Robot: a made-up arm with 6 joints. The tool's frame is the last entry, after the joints.
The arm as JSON. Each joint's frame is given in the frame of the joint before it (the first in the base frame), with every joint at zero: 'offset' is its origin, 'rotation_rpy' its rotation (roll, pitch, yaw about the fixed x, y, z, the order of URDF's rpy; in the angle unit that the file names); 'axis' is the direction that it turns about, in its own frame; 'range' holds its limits. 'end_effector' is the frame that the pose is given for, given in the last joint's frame.
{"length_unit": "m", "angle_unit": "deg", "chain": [
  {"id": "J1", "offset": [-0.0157, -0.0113, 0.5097], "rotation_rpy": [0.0, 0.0, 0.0], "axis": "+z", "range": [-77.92, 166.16]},
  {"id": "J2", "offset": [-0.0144, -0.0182, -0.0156], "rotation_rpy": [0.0, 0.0, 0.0], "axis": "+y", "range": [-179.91, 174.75]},
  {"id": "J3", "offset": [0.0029, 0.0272, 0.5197], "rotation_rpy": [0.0, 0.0, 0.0], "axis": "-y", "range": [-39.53, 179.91]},
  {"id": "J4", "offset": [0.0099, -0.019, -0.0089], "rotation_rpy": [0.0, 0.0, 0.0], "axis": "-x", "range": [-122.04, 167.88]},
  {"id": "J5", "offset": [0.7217, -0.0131, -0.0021], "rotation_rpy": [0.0, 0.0, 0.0], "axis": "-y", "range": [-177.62, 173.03]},
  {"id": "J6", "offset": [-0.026, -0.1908, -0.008], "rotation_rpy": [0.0, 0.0, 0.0], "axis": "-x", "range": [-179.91, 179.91]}
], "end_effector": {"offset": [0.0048, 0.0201, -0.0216], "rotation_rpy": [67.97, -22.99, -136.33]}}
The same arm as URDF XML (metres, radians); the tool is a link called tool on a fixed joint. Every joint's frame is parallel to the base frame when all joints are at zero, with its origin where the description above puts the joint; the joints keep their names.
<robot name="arm">
<joint name="tool_joint" type="fixed"><parent link="link6"/><child link="tool"/><origin xyz="0.0048 0.0201 -0.0216" rpy="1.1863 -0.4013 -2.3794"/></joint>
<joint name="J6" type="revolute"><parent link="link5"/><child link="link6"/><origin xyz="-0.0260 -0.1908 -0.0080"/><axis xyz="-1 0 0"/><limit lower="-3.1400" upper="3.1400"/></joint>
<joint name="J5" type="revolute"><parent link="link4"/><child link="link5"/><origin xyz="0.7217 -0.0131 -0.0021"/><axis xyz="0 -1 0"/><limit lower="-3.1001" upper="3.0199"/></joint>
<joint name="J4" type="revolute"><parent link="link3"/><child link="link4"/><origin xyz="0.0099 -0.0190 -0.0089"/><axis xyz="-1 0 0"/><limit lower="-2.1300" upper="2.9301"/></joint>
<joint name="J3" type="revolute"><parent link="link2"/><child link="link3"/><origin xyz="0.0029 0.0272 0.5197"/><axis xyz="0 -1 0"/><limit lower="-0.6899" upper="3.1400"/></joint>
<joint name="J2" type="revolute"><parent link="link1"/><child link="link2"/><origin xyz="-0.0144 -0.0182 -0.0156"/><axis xyz="0 1 0"/><limit lower="-3.1400" upper="3.0500"/></joint>
<joint name="J1" type="revolute"><parent link="base"/><child link="link1"/><origin xyz="-0.0157 -0.0113 0.5097"/><axis xyz="0 0 1"/><limit lower="-1.3600" upper="2.9000"/></joint>
<link name="base"/>
<link name="link1"/>
<link name="link2"/>
<link name="link3"/>
<link name="link4"/>
<link name="link5"/>
<link name="link6"/>
<link name="tool"/>
</robot>

